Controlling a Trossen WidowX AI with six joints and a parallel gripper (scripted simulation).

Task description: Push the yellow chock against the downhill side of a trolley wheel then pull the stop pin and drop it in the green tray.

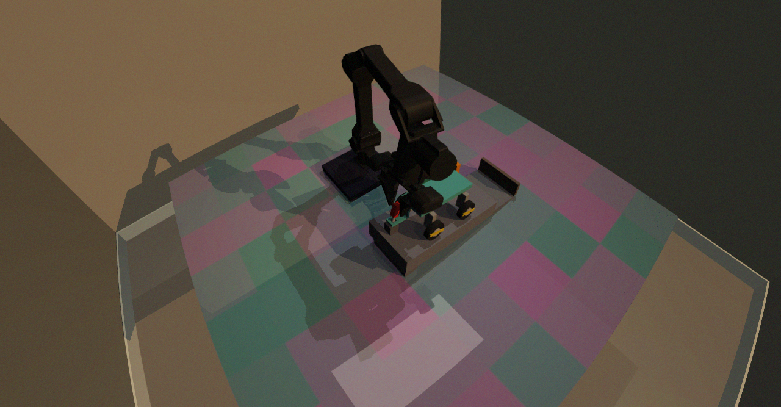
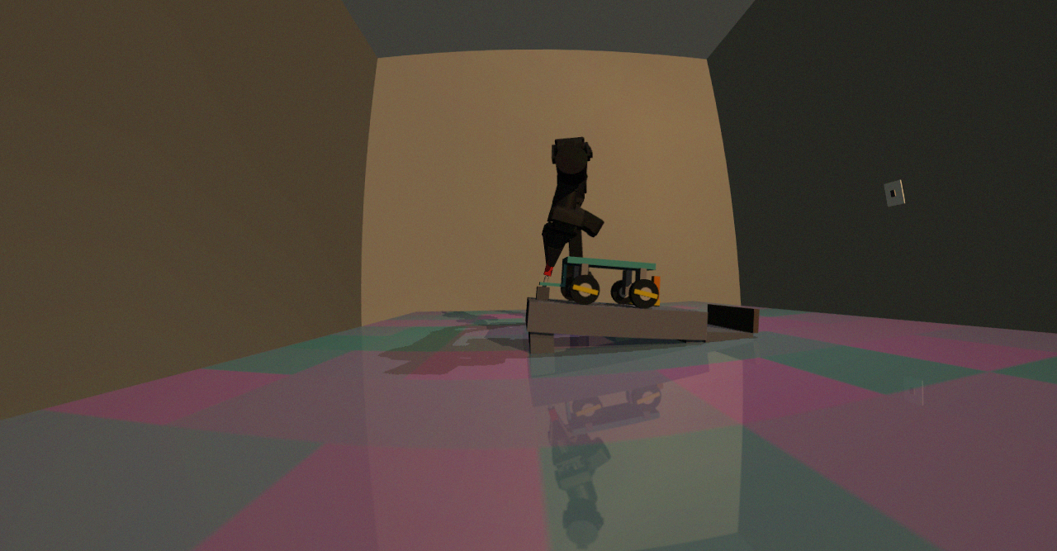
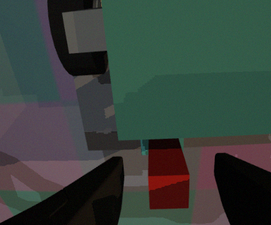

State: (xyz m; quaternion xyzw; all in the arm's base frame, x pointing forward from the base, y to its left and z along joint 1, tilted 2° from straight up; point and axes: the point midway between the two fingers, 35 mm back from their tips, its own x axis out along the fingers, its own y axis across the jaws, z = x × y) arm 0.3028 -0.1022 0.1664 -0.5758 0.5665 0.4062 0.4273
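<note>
Now: the red-headed stop pin 10 mm to the right of my gripper tip and 20 mm below it. The rest, counted from my gripper tip: trolley: 20 mm ahead, 110 mm to the left, 40 mm below; yellow chock: 40 mm behind, 210 mm to the left, 70 mm below; grey ramp: 20 mm ahead, 110 mm to the left, 100 mm below.
</note>
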